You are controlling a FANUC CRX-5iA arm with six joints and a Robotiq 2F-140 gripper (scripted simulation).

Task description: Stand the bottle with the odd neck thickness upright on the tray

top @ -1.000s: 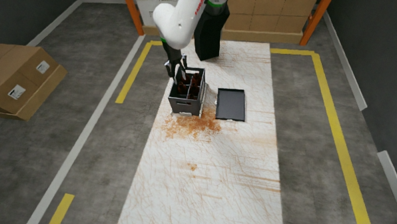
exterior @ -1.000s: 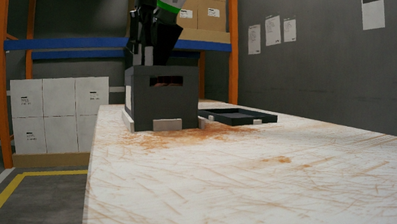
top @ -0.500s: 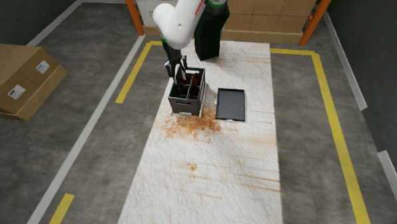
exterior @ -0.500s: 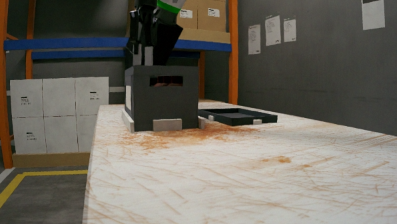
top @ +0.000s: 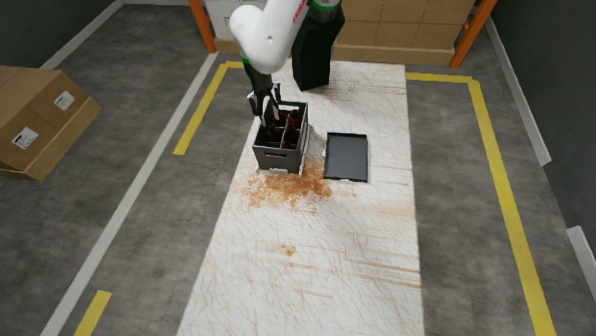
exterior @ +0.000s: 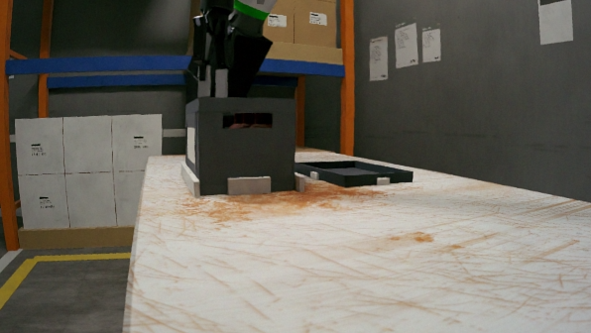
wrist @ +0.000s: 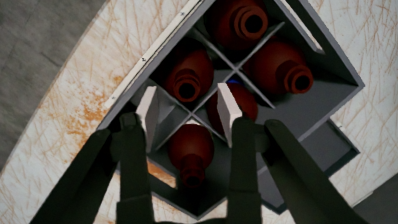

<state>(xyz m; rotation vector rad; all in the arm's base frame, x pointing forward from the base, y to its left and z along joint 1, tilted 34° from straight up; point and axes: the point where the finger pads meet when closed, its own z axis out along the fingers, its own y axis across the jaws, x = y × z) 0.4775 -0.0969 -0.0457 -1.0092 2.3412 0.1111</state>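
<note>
My hand is 1 cm past the grey crate, 4 cm to the right of it and 13 cm above it. Round my hand: dark tray: 3 cm behind, 33 cm to the left, 20 cm below.
</note>
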